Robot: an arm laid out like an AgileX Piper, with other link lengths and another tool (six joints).
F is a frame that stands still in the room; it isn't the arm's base.
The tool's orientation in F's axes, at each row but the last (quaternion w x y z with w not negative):
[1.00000, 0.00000, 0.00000, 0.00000]
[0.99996, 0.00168, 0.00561, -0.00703]
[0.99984, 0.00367, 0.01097, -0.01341]
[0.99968, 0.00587, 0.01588, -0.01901]
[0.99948, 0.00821, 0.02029, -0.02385]
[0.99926, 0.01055, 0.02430, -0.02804]
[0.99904, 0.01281, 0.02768, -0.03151]
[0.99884, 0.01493, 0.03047, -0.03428]
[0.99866, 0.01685, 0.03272, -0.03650]
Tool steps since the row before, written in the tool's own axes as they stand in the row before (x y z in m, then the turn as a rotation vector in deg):
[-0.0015, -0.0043, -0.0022, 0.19, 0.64, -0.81]
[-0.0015, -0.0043, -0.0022, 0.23, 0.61, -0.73]
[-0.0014, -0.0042, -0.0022, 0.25, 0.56, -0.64]
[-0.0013, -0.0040, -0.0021, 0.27, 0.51, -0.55]
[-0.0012, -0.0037, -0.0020, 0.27, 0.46, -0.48]
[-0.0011, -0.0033, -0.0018, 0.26, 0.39, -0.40]
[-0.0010, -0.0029, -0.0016, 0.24, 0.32, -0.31]
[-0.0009, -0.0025, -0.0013, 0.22, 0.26, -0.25]
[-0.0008, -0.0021, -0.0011, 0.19, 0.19, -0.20]
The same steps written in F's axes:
[-0.0015, -0.0043, -0.0022, 0.19, 0.64, -0.81]
[-0.0016, -0.0043, -0.0022, 0.23, 0.61, -0.73]
[-0.0016, -0.0041, -0.0022, 0.25, 0.56, -0.64]
[-0.0015, -0.0039, -0.0021, 0.27, 0.51, -0.55]
[-0.0015, -0.0036, -0.0020, 0.27, 0.45, -0.48]
[-0.0014, -0.0032, -0.0018, 0.26, 0.38, -0.40]
[-0.0013, -0.0028, -0.0016, 0.24, 0.31, -0.32]
[-0.0011, -0.0024, -0.0013, 0.22, 0.25, -0.26]
[-0.0010, -0.0020, -0.0011, 0.19, 0.18, -0.21]

